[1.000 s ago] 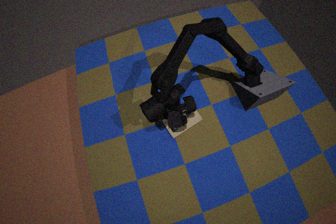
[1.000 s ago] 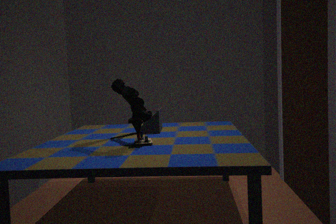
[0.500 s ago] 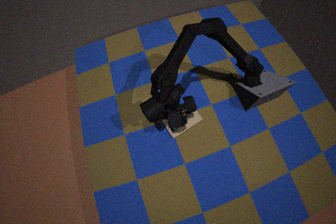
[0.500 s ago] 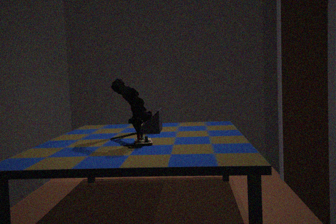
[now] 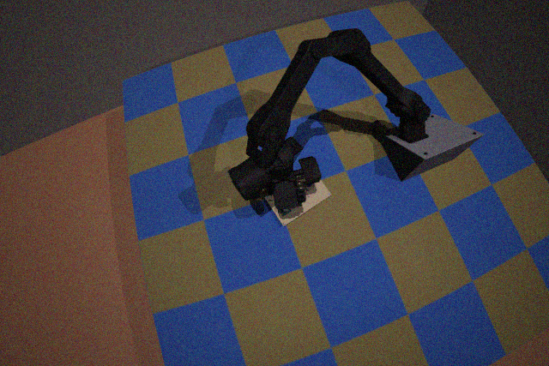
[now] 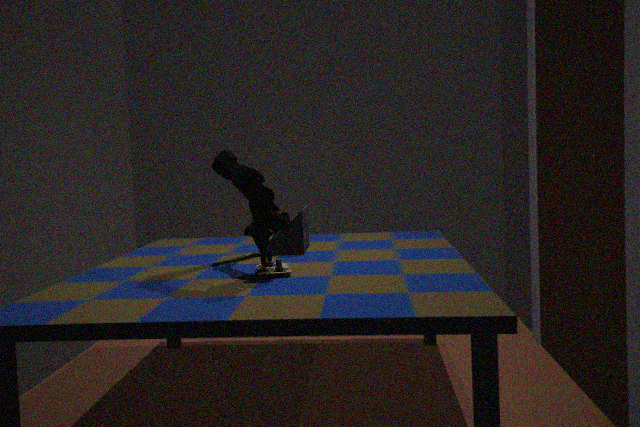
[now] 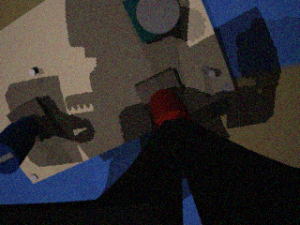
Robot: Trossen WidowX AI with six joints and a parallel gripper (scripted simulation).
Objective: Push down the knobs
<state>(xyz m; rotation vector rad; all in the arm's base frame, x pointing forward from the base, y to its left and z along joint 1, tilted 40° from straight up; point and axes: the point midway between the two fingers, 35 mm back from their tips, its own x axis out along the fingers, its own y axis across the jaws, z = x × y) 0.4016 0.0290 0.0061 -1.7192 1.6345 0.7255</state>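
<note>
Now: gripper tip 10 mm above the red knob. Also, from my gripper tip: blue knob (80 mm behind, 10 mm below).
</note>
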